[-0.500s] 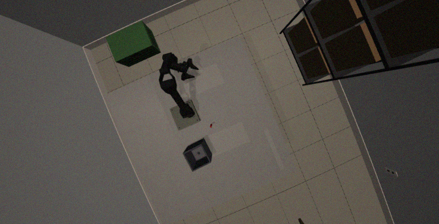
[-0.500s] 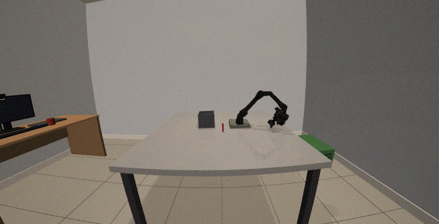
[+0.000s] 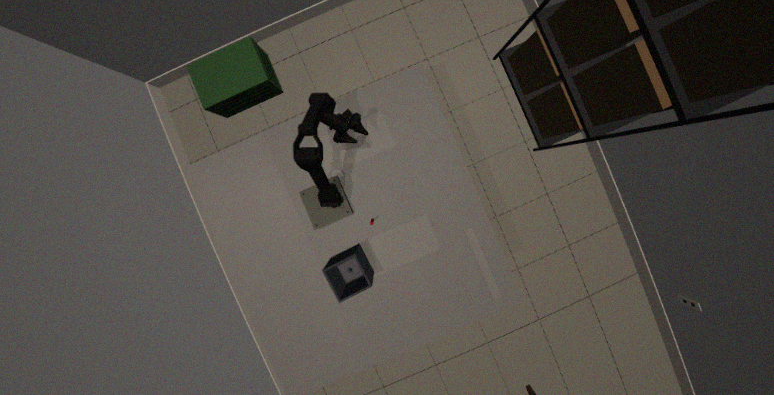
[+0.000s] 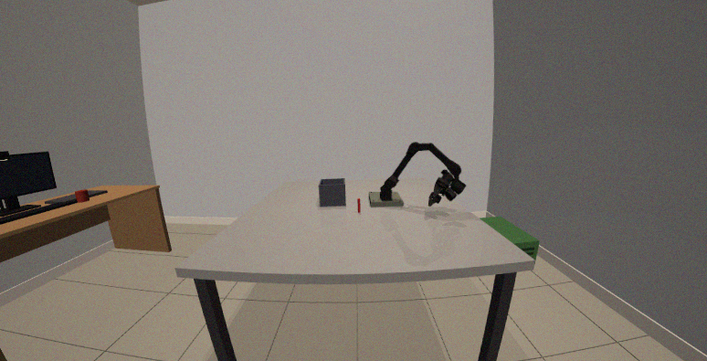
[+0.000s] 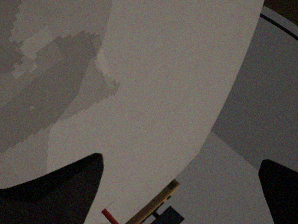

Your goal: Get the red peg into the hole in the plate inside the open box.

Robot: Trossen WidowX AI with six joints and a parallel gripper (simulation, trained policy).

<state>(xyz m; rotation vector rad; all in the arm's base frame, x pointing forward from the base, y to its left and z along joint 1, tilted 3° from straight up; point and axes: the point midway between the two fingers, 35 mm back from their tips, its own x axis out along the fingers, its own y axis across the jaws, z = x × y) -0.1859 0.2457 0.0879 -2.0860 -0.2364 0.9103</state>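
The red peg lies 35 cm ahead of my gripper tip, 17 cm to the right of it and 5 cm below it.
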